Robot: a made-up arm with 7 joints.
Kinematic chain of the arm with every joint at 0, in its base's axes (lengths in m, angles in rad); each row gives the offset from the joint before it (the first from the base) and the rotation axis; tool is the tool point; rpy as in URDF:
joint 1: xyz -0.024 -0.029 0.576 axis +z
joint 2: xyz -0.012 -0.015 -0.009 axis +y
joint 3: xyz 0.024 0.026 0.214 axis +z
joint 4: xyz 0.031 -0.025 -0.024 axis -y
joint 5: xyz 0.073 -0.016 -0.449 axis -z
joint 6: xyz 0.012 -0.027 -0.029 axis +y
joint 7: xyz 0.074 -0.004 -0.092 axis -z
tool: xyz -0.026 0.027 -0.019 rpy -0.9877 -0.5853 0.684
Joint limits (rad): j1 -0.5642..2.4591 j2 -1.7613..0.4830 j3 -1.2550..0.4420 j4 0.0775..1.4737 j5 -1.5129..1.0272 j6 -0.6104..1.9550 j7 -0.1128..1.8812
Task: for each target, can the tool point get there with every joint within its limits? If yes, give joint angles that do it. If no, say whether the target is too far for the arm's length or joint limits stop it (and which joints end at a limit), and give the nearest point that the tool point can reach.
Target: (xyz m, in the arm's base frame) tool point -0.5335 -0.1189 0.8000
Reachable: no: joint limits stop it (at a limit: joint 1, joint 3, joint 5, joint 6, joint 7) | nearest point -0.5160 -0.0709 0.8111 | short by 0.052 m
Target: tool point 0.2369 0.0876 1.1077
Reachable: yes | joints -0.0059 -1.2473 0.2608 0.8925 0.1757 0.2371 0.7799
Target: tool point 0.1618 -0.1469 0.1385
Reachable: yes | joints -0.0658 0.2305 -0.2408 0.3534 -0.4631 0.9155 1.1905
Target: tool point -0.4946 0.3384 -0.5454
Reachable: no: too far | nearest point -0.3011 0.1873 0.1084 | short by 0.698 m
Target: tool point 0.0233 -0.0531 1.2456
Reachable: yes | joints 0.8276 -1.4088 -0.0207 1.2642 0.5953 0.6828 1.3252
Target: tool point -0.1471 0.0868 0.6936
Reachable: no: joint limits stop it (at a limit: joint 2, joint 6, joint 7) | nearest point -0.2069 0.1430 0.7171 | short by 0.085 m
